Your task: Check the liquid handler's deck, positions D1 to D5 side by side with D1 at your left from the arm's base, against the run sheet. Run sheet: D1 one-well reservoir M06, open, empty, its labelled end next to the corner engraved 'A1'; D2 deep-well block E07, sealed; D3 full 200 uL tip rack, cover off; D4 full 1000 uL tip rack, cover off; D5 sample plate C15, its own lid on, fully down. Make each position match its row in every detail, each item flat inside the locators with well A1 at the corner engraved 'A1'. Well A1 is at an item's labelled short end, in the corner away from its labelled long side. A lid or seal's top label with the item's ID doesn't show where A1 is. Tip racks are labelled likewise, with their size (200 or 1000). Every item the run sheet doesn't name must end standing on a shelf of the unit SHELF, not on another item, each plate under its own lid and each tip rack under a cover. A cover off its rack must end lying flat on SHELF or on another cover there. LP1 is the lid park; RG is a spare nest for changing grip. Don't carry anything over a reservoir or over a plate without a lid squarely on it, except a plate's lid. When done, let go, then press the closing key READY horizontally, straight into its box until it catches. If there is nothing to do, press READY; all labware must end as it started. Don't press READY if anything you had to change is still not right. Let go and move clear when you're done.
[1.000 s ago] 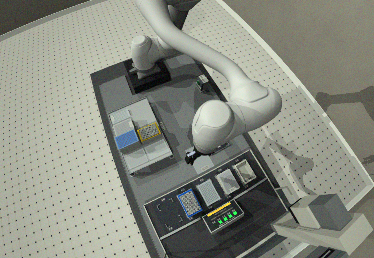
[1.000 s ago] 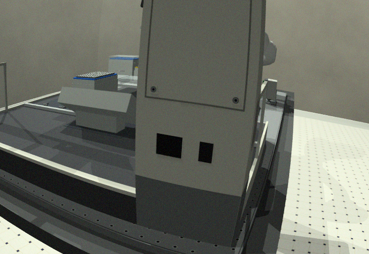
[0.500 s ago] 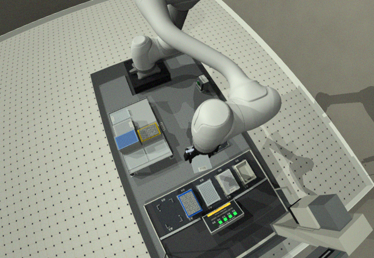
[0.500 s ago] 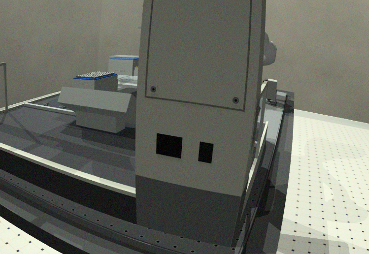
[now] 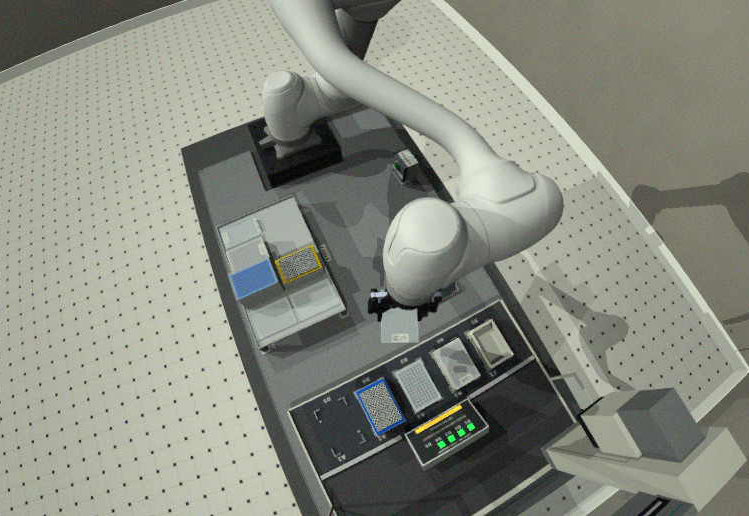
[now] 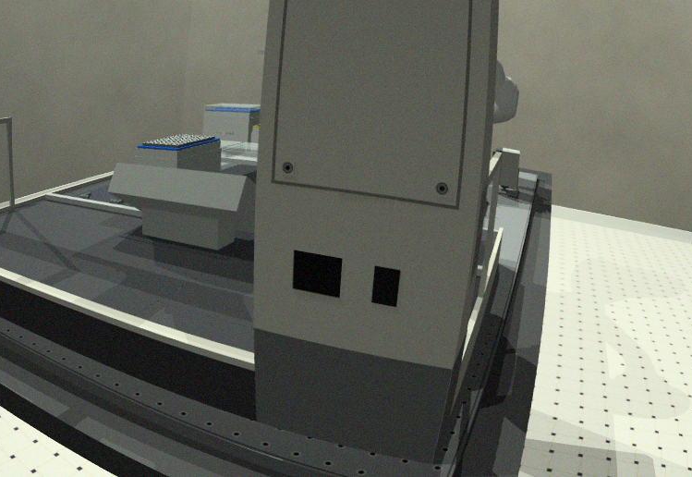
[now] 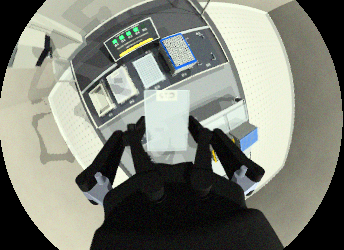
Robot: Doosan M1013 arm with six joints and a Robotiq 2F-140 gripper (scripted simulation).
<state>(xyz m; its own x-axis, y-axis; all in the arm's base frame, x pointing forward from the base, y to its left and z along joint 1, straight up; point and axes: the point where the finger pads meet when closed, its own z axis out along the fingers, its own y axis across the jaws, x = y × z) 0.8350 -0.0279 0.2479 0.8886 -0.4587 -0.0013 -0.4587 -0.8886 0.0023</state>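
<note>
The flat lid is 2 cm below my hand. Round my hand: sealed deep-well block (24 cm below, 17 cm ahead, 12 cm to the left); then white well plate (26 cm below, 16 cm ahead, 1 cm to the right); then blue-rimmed tip rack (20 cm below, 17 cm ahead, 13 cm to the right).
</note>
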